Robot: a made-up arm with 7 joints. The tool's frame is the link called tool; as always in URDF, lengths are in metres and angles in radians. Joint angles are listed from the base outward. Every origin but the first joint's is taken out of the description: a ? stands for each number. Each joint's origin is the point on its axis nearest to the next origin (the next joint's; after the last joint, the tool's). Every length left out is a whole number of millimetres.
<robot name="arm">
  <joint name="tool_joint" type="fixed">
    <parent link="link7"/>
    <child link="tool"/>
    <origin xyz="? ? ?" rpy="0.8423 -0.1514 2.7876"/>
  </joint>
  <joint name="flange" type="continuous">
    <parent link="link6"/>
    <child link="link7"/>
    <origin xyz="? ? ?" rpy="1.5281 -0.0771 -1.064"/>
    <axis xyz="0 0 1"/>
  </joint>
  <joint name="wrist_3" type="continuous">
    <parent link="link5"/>
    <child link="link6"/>
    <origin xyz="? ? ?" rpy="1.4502 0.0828 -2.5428"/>
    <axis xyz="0 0 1"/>
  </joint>
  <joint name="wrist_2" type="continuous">
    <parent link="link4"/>
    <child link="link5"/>
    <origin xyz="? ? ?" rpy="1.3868 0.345 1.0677"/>
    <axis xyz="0 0 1"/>
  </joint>
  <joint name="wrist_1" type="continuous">
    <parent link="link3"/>
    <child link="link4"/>
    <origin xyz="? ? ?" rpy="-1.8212 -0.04 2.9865"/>
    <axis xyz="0 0 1"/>
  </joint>
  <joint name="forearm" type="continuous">
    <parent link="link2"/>
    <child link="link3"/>
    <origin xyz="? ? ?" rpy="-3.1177 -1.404 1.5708"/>
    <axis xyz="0 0 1"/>
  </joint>
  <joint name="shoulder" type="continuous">
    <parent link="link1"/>
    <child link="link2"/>
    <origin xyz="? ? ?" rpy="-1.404 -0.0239 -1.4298"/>
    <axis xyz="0 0 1"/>
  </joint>
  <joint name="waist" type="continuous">
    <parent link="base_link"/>
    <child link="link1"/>
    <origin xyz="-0.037 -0.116 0.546" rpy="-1.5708 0 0"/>
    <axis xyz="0 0 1"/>
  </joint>
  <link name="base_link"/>
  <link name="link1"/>
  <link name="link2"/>
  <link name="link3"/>
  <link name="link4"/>
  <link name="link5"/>
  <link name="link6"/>
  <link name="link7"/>
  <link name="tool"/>
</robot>
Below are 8 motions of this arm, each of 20 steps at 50 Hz.
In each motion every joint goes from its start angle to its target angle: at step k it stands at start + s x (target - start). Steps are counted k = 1, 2, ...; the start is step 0. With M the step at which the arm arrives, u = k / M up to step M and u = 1 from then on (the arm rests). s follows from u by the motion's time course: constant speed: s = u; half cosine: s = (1 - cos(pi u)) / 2; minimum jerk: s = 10 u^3 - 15 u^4 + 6 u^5.
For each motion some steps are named. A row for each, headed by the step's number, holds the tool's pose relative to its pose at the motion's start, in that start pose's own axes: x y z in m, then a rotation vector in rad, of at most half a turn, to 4 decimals.
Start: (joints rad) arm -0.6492 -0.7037 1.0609 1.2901 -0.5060 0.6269 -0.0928
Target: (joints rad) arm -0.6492 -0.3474 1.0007 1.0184 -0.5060 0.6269 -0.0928
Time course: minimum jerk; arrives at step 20
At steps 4, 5, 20:
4: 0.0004 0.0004 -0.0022 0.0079 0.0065 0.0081
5: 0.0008 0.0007 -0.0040 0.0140 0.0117 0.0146
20: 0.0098 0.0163 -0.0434 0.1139 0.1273 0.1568

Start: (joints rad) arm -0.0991 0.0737 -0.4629 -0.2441 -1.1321 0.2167 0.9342
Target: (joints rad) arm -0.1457 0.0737 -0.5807 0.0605 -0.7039 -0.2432 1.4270
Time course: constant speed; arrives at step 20
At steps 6, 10, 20:
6: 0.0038 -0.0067 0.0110 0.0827 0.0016 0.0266
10: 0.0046 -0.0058 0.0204 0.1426 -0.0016 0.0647
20: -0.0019 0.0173 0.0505 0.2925 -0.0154 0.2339

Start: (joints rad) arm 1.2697 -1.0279 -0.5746 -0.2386 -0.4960 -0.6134 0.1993
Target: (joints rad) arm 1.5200 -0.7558 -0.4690 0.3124 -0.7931 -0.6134 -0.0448
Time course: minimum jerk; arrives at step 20
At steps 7, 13, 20:
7: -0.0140 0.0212 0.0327 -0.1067 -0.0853 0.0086
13: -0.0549 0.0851 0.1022 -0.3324 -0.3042 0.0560
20: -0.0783 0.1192 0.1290 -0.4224 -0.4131 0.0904

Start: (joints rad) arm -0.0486 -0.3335 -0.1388 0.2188 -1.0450 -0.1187 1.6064
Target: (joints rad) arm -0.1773 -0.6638 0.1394 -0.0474 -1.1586 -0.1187 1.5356
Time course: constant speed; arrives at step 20
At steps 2, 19, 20:
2: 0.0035 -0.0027 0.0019 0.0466 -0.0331 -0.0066
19: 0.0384 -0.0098 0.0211 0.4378 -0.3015 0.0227
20: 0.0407 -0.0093 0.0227 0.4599 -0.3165 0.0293

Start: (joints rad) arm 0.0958 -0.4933 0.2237 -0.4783 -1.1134 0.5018 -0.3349
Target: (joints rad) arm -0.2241 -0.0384 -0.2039 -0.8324 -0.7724 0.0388 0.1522
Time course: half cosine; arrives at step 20
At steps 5, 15, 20:
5: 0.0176 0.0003 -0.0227 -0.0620 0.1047 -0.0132
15: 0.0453 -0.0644 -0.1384 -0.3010 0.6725 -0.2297
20: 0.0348 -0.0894 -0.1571 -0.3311 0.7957 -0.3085

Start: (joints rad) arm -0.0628 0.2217 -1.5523 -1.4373 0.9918 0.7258 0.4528
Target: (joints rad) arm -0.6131 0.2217 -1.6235 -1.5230 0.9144 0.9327 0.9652
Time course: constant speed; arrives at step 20
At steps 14, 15, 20:
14: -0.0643 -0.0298 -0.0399 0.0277 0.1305 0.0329
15: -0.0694 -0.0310 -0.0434 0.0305 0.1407 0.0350
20: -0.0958 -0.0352 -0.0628 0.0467 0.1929 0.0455

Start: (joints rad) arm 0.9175 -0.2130 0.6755 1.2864 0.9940 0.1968 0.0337
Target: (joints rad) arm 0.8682 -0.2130 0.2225 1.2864 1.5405 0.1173 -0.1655
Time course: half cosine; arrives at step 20
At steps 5, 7, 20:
5: 0.0043 -0.0530 0.0168 0.0893 -0.0381 -0.1113
7: 0.0037 -0.0999 0.0270 0.1642 -0.0690 -0.2102
20: -0.0750 -0.3518 0.0109 0.5534 -0.2077 -0.8218

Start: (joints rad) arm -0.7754 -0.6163 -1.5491 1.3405 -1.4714 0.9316 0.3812
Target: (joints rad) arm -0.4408 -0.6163 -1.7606 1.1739 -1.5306 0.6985 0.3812
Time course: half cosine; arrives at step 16
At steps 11, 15, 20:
11: -0.0523 -0.0481 -0.0323 0.1609 -0.2027 -0.1774
15: -0.0633 -0.0579 -0.0449 0.2070 -0.2574 -0.2120
20: -0.0637 -0.0583 -0.0455 0.2090 -0.2598 -0.2134

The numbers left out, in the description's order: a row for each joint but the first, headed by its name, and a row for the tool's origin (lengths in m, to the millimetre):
tool: -0.234 0.17 0
flange: -0.127 -0.093 0
wrist_3: 0.012 -0.012 0
wrist_2: 0.039 -0.032 0
wrist_1: 0.074 -0.231 0
forearm: 0.021 -0.021 0
shoulder: -0.001 0.028 0

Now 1 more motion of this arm.
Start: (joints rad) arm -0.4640 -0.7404 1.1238 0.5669 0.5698 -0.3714 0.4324
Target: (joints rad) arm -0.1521 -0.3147 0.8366 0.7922 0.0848 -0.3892 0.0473
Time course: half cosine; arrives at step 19
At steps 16, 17, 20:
16: 0.0951 0.1574 -0.1931 -0.4975 0.4098 0.4123
17: 0.0949 0.1632 -0.2003 -0.5100 0.4190 0.4334
20: 0.0945 0.1680 -0.2061 -0.5198 0.4262 0.4510

